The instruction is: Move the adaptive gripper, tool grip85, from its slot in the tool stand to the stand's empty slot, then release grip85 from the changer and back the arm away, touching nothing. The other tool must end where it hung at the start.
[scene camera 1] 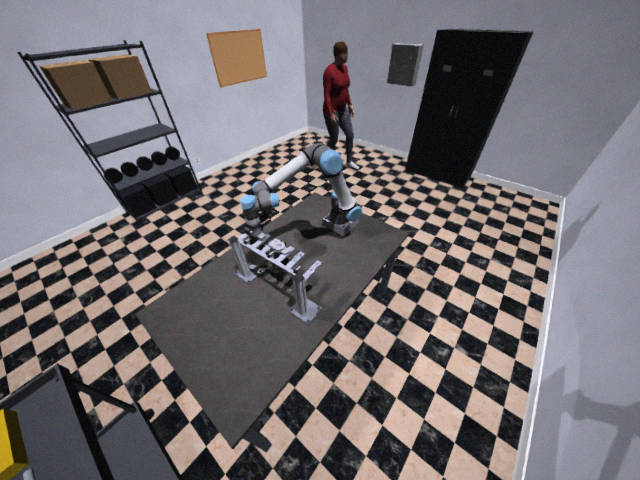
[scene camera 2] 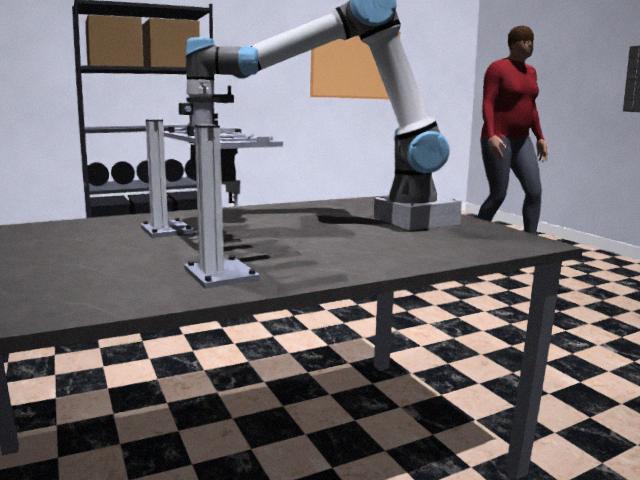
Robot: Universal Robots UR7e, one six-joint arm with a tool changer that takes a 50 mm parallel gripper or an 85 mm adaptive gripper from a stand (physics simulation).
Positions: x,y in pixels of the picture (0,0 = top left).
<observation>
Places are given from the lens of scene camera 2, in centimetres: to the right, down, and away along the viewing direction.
tool (scene camera 2: 228,171): -22, -17, 129
tool stand (scene camera 2: 213,270): -22, 6, 111
The marked spots on the tool stand and the tool are 30 cm apart.
</observation>
